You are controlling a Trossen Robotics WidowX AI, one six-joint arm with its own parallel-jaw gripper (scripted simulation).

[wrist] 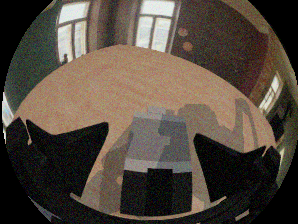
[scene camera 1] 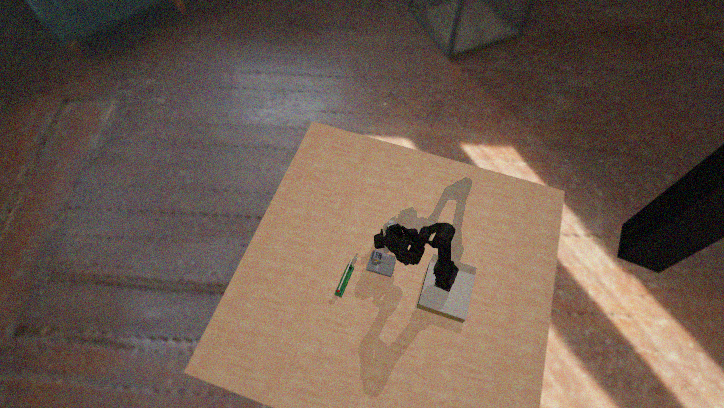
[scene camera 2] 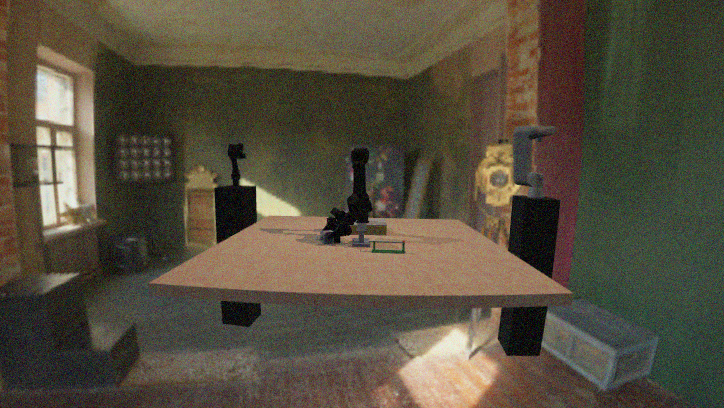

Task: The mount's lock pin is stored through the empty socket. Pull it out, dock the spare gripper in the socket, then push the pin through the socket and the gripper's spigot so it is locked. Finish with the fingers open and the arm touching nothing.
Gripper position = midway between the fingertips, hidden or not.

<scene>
The gripper (wrist: 153, 133) is open, holding nothing. Further things: a spare gripper (wrist: 158, 175).
</scene>
